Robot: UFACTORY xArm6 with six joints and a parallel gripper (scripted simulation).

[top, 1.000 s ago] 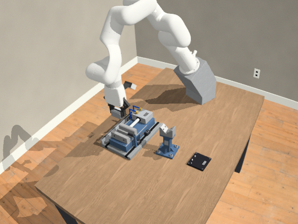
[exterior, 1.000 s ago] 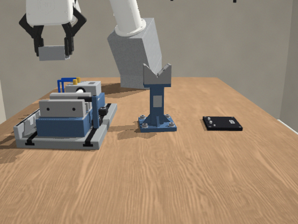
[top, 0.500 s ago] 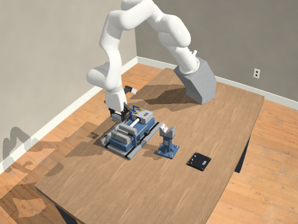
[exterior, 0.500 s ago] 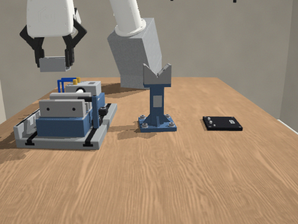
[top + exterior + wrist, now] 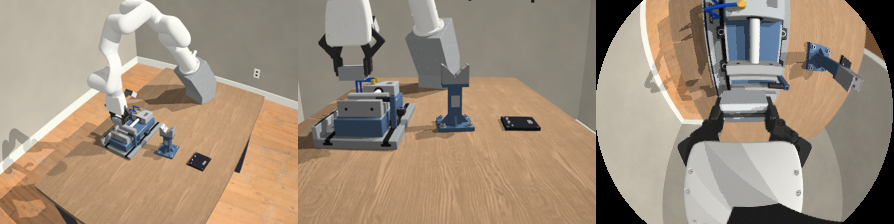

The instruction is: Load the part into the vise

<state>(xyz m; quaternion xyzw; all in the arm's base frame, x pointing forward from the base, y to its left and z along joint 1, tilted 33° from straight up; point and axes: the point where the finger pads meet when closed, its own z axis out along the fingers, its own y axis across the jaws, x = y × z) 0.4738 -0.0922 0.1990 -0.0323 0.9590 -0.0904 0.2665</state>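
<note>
My hand is 90 mm above the fixed jaw, 30 mm short of it and 20 mm to the right of it. Also, from my hand: black stop rod (70 mm to the left, 70 mm below); part (right at my hand); moving jaw (90 mm below, 30 mm behind, 20 mm to the left).
</note>
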